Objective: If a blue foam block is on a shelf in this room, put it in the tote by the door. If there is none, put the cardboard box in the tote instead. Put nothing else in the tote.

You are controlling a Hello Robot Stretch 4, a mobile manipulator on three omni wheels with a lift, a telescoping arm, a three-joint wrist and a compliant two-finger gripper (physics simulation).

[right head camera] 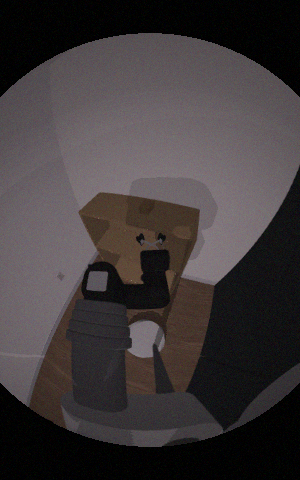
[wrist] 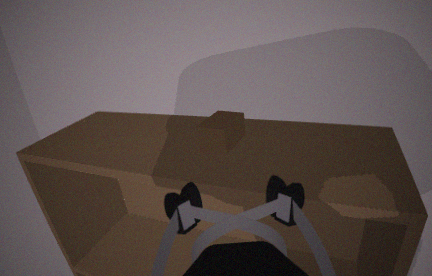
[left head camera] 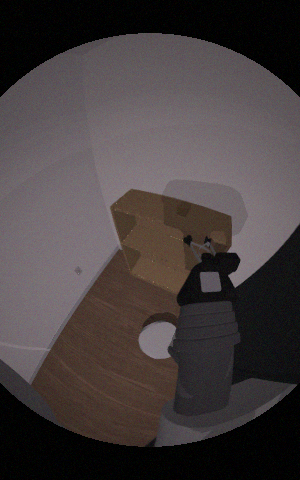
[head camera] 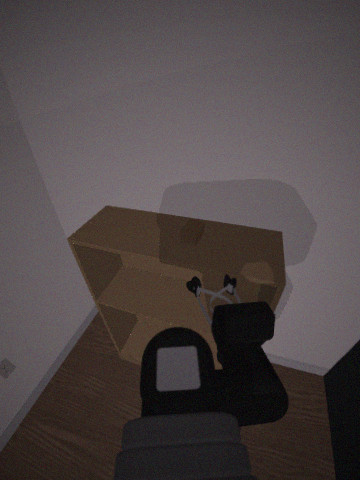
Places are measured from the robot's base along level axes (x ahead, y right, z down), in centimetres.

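Pixels of known places: gripper, fingertip midpoint: point(right head camera: 150, 235) point(wrist: 233, 195) point(left head camera: 196, 237) point(head camera: 210, 279); robot's base at its link origin: point(right head camera: 144, 337) point(left head camera: 158, 338).
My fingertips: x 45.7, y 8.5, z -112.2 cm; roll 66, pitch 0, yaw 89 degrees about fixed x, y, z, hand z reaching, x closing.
For each thing: its top centre in the pictures, then the offset to it from my fingertips. "spot": a spot on its surface instead. Level surfaces: height alone.
- small brown box at its top centre: point(wrist: 220, 119) point(head camera: 192, 226) point(right head camera: 146, 202) point(left head camera: 184, 204) dx +29.7, dy -1.4, dz +3.9 cm
- wooden shelf unit at a spot on its surface: point(wrist: 95, 137) point(head camera: 115, 229) point(left head camera: 136, 202) point(right head camera: 102, 205) spot: dx +37.9, dy -32.2, dz +8.9 cm
- wooden floor at its surface level: dz +114.9 cm
A small brown box point(head camera: 192, 231) point(left head camera: 183, 208) point(right head camera: 146, 206) point(wrist: 230, 128), which looks like the cardboard box, sits on top of the wooden shelf unit point(head camera: 117, 227) point(left head camera: 134, 201) point(right head camera: 104, 204) point(wrist: 95, 137), towards its back edge and in shadow. My gripper point(head camera: 212, 285) point(left head camera: 198, 240) point(right head camera: 151, 239) point(wrist: 233, 195) is open, its fingers apart with nothing between them. It is in front of the unit, nearer to me than the box. The visible parts of the shelf compartments show no block; my arm hides part of them. No blue foam block or tote shows in these views.
Walls stand behind and to the left of the unit. A tall dark surface point(head camera: 345, 415) point(left head camera: 270, 325) point(right head camera: 250, 280) stands at the right. A round white shape point(left head camera: 156, 340) point(right head camera: 144, 340) shows low near my arm, over the wooden floor point(head camera: 75, 415) point(left head camera: 110, 345).
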